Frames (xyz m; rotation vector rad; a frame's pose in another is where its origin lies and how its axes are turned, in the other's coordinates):
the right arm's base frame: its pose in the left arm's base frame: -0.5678 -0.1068 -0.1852 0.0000 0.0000 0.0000
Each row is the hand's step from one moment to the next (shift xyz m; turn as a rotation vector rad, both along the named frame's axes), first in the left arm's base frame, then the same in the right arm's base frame.
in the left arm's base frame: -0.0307 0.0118 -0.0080 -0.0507 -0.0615 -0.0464
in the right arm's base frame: -0.0307 0.0118 -0.0080 -0.0507 -0.0615 -0.0464
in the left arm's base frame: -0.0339 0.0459 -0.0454 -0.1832 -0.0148 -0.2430
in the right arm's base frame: -0.0339 0.0459 -0.0454 -0.1832 -0.0148 -0.2430
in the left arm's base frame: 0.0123 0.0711 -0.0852 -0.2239 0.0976 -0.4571
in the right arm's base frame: 0.0123 0.0711 -0.0852 -0.2239 0.0976 -0.4571
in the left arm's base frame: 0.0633 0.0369 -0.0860 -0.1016 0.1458 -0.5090
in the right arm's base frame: 0.0633 0.0369 -0.0860 -0.1016 0.1458 -0.5090
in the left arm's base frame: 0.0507 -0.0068 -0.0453 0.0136 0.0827 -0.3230
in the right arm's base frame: 0.0507 -0.0068 -0.0453 0.0136 0.0827 -0.3230
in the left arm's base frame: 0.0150 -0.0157 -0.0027 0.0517 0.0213 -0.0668
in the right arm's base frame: 0.0150 -0.0157 -0.0027 0.0517 0.0213 -0.0668
